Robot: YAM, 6 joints.
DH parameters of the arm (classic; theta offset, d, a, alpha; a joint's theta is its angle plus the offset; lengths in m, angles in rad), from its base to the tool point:
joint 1: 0 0.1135 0.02 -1.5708
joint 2: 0 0 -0.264 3.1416
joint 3: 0.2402 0 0.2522 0
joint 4: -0.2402 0 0.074 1.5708
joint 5: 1.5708 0 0 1.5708
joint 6: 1.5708 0.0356 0 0
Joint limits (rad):
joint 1: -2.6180..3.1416
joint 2: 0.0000..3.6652
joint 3: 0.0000..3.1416
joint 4: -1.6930..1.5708
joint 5: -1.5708..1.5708
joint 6: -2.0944..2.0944
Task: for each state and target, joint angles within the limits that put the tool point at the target. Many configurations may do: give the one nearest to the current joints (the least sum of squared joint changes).
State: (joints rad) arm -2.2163 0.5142 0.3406 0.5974 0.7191 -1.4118
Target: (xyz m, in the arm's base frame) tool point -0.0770 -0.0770 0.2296
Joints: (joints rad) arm -2.1270 0.2370 0.0492 0.6110 0.7684 -1.4118
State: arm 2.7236 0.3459 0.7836 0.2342 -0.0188 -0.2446
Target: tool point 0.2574 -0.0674 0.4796
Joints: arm 2.8851 0.0224 1.3670 0.3969 0.0027 -0.2446
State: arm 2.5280 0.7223 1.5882 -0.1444 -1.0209 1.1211
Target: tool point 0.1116 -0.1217 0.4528
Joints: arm 2.5074 0.0707 1.3034 -0.3449 -1.1112 1.1211
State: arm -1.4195 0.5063 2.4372 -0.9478 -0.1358 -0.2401
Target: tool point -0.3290 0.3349 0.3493
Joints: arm -0.7874 0.1048 2.6034 -0.9746 -0.0909 -0.2401
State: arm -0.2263 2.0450 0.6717 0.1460 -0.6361 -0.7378
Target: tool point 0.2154 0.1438 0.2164
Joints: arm 0.4899 1.2660 0.6287 0.0901 -0.8000 -0.7378
